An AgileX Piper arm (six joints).
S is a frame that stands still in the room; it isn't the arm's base.
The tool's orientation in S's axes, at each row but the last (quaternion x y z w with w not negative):
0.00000 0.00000 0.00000 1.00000
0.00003 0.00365 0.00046 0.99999
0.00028 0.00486 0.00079 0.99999
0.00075 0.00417 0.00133 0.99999
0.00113 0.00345 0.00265 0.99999
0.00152 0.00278 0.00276 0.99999
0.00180 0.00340 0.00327 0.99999
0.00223 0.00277 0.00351 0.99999
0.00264 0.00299 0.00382 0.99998
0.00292 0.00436 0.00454 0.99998
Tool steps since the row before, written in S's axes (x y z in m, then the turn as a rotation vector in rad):
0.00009 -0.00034 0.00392 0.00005 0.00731 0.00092
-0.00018 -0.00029 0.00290 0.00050 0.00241 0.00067
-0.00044 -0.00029 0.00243 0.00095 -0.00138 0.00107
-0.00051 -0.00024 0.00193 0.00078 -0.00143 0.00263
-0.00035 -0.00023 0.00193 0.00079 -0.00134 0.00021
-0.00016 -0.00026 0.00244 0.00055 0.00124 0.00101
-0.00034 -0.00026 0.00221 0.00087 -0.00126 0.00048
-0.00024 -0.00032 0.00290 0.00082 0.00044 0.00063
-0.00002 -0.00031 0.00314 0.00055 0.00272 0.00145
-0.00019 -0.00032 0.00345 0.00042 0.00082 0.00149
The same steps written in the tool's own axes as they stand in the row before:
0.00009 -0.00034 0.00392 0.00005 0.00731 0.00092
-0.00020 -0.00029 0.00290 0.00050 0.00241 0.00067
-0.00046 -0.00029 0.00243 0.00094 -0.00138 0.00108
-0.00053 -0.00024 0.00193 0.00075 -0.00143 0.00264
-0.00036 -0.00022 0.00193 0.00078 -0.00134 0.00022
-0.00017 -0.00025 0.00244 0.00055 0.00124 0.00101
-0.00036 -0.00025 0.00221 0.00086 -0.00126 0.00049
-0.00026 -0.00031 0.00290 0.00082 0.00044 0.00063
-0.00004 -0.00029 0.00314 0.00056 0.00272 0.00144
-0.00022 -0.00030 0.00345 0.00041 0.00082 0.00149

